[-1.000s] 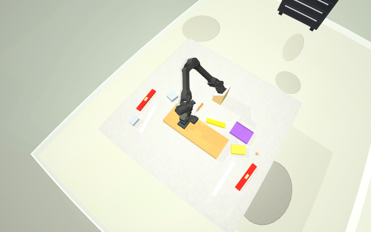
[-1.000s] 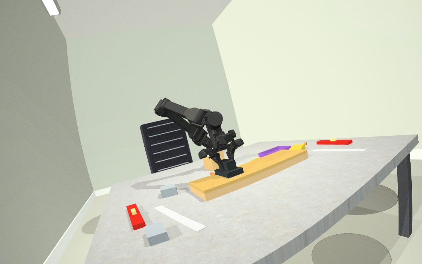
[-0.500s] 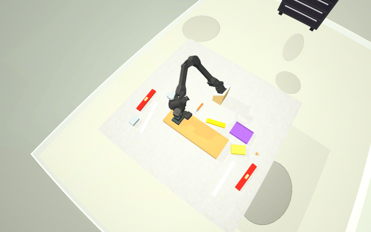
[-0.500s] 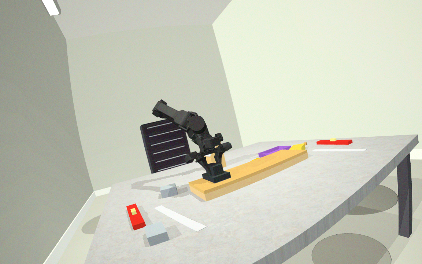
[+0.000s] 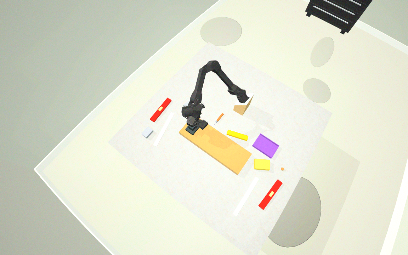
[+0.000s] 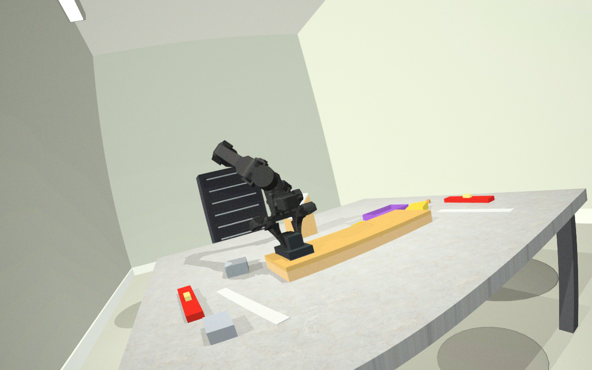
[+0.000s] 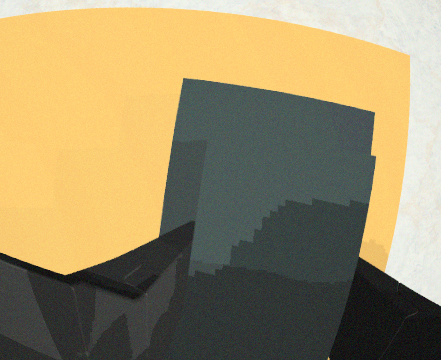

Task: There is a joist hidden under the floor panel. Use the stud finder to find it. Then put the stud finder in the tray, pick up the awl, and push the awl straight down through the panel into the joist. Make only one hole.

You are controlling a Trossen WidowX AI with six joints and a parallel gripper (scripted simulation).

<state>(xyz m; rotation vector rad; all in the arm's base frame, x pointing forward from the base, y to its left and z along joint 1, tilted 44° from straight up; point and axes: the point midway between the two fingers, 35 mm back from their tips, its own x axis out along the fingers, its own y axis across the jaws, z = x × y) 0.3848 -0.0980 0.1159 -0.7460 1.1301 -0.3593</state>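
My gripper tip is now 480 mm to the right of the purple tray, 270 mm past it and 50 mm above it. Round my gripper tip: yellow bar (270 mm to the left, 190 mm behind, 60 mm below); stud finder (20 mm behind, 20 mm above); awl (180 mm behind, 80 mm to the left, 60 mm below).
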